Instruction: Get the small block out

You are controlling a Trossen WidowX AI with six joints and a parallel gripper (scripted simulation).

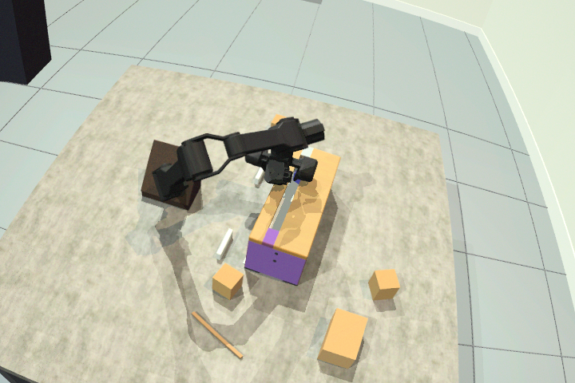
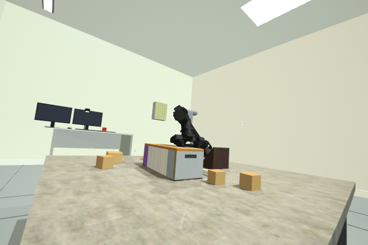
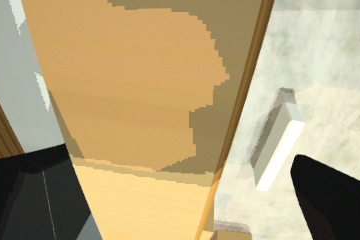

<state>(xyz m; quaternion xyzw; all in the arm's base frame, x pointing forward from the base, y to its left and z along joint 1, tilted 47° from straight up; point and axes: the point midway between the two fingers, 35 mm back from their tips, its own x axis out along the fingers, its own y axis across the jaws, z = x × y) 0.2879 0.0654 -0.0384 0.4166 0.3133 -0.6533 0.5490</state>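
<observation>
Now: the blue block 60 mm ahead of my gripper tip and 10 mm to the left of it. From my gripper tip the other things lie so: tan block: 210 mm ahead, 450 mm to the right, 60 mm below; then thin stick: 80 mm behind, 480 mm to the right, 80 mm below; then tan-topped box: 20 mm ahead, 90 mm to the right, 20 mm below.
</observation>
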